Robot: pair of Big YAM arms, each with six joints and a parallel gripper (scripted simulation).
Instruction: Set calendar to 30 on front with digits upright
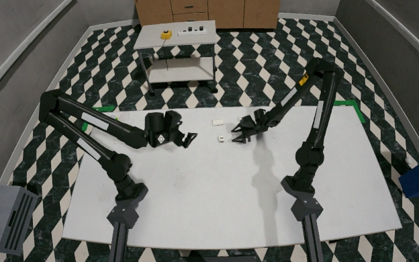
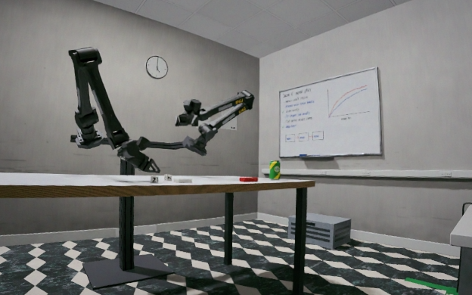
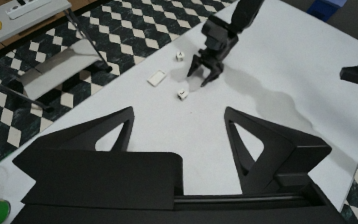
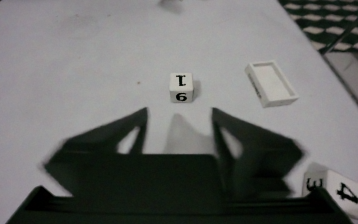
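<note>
Now: the flat white tray 13 cm ahead of my right hand, 7 cm to the left of it and 4 cm below it. Also, from my right hand: flat red object 46 cm to the left, 17 cm ahead, 3 cm below.
</note>
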